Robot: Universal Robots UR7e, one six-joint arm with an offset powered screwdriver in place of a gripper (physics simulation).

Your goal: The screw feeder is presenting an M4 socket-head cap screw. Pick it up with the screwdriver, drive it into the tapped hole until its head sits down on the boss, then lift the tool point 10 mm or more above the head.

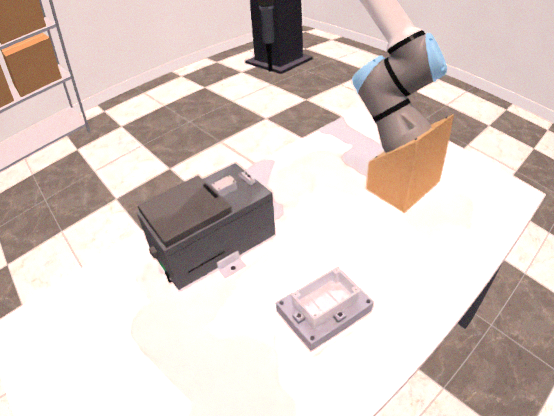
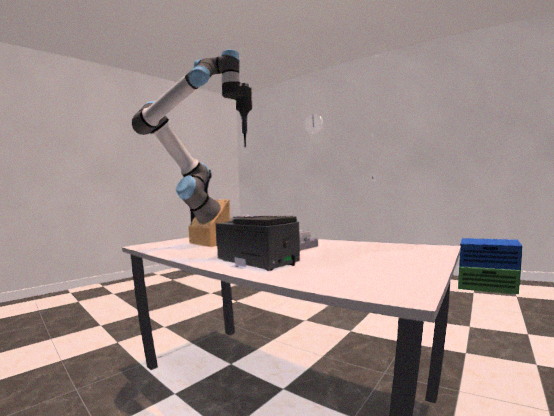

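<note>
The black screw feeder [image 1: 225, 239] [image 2: 240, 243] stands on the table, with a small light outlet block [image 1: 247, 177] on its top; a screw there is too small to make out. A pale open housing [image 1: 331, 313] [image 2: 304, 235] sits on a grey base plate [image 1: 320, 338] [image 2: 309, 243]. Two small bosses with dark holes, the left one [image 1: 298, 316] and the right one [image 1: 340, 315], stand along its near side. My screwdriver [image 1: 270, 69] [image 2: 245, 145] points straight down, high above the table and well above the feeder. Whether its tip bears a screw is too small to tell.
An orange-brown angled bin [image 1: 410, 172] [image 2: 202, 236] stands by the arm's base [image 1: 404, 130] [image 2: 207, 212]. A small bracket [image 1: 231, 265] [image 2: 240, 262] lies at the feeder's foot. A shelf rack [image 1: 64, 60] with boxes and a dark column [image 1: 290, 35] stand beyond the table. Blue and green crates [image 2: 490, 254] are at right.
</note>
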